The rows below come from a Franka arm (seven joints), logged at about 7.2 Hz.
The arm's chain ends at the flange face. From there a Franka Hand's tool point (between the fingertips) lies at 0.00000 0.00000 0.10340 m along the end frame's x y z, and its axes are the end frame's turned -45 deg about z.
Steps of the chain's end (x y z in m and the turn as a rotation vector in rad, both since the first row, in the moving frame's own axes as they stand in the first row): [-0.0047 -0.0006 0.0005 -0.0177 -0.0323 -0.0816]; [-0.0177 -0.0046 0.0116 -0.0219 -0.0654 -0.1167]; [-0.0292 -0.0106 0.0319 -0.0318 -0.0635 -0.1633]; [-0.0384 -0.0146 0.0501 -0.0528 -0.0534 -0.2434]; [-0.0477 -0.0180 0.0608 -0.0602 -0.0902 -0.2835]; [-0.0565 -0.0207 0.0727 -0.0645 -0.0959 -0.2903]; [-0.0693 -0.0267 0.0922 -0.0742 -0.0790 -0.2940]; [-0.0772 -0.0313 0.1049 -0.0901 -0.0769 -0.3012]
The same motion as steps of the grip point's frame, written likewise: [-0.0066 -0.0047 0.0004 0.0103 -0.0354 -0.0816]; [-0.0158 -0.0186 0.0114 0.0308 -0.0617 -0.1167]; [-0.0203 -0.0299 0.0316 0.0224 -0.0674 -0.1633]; [-0.0245 -0.0366 0.0498 0.0004 -0.0751 -0.2434]; [-0.0321 -0.0471 0.0602 0.0212 -0.1063 -0.2835]; [-0.0372 -0.0552 0.0720 0.0222 -0.1134 -0.2903]; [-0.0412 -0.0666 0.0916 0.0034 -0.1083 -0.2940]; [-0.0443 -0.0739 0.1042 -0.0093 -0.1181 -0.3012]
